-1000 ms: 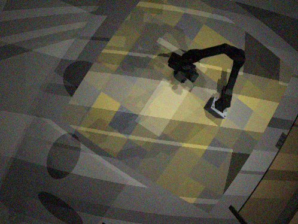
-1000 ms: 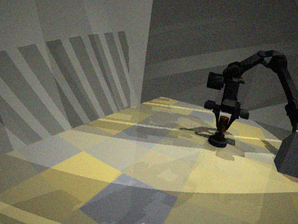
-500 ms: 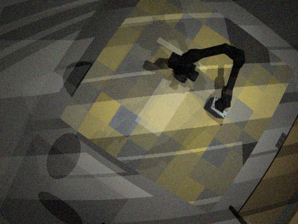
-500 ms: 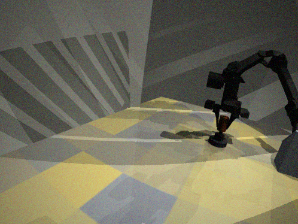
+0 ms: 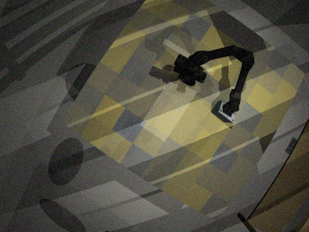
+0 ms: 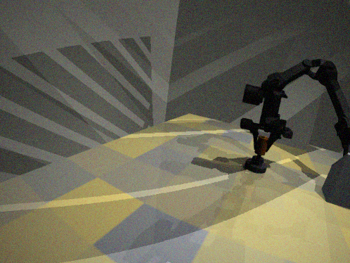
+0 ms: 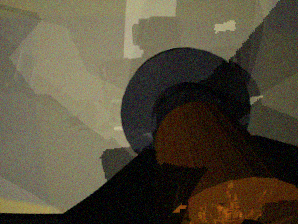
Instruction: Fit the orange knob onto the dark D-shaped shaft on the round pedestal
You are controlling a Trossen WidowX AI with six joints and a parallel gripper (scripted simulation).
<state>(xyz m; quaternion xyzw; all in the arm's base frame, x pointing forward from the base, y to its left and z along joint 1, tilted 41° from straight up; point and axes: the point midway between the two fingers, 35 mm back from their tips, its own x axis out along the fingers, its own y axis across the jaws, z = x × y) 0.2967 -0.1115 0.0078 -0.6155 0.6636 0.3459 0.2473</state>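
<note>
The orange knob is 20 mm above my gripper tip. Round my gripper tip: round dark pedestal (40 mm below).
</note>
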